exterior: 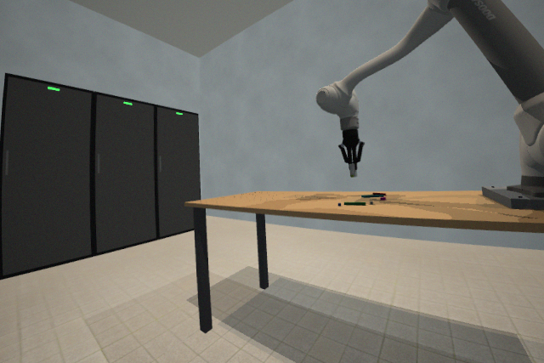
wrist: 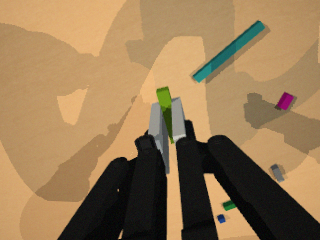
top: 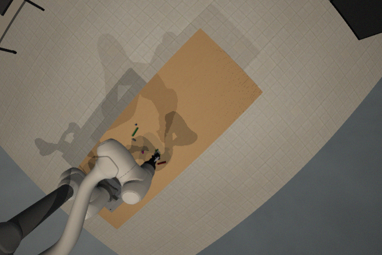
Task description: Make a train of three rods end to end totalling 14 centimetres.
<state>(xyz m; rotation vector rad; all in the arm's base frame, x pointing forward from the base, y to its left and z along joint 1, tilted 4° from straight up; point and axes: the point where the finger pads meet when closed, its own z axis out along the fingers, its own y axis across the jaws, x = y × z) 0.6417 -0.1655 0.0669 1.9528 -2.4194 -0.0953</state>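
The magenta rod is 13 cm below my hand, 13 cm behind it and 9 cm to the left of it. From my hand the other things lie so: turquoise rod 13 cm below, 8 cm behind; then red rod 13 cm below, 11 cm behind, 8 cm to the right; then lime rod 3 cm below.
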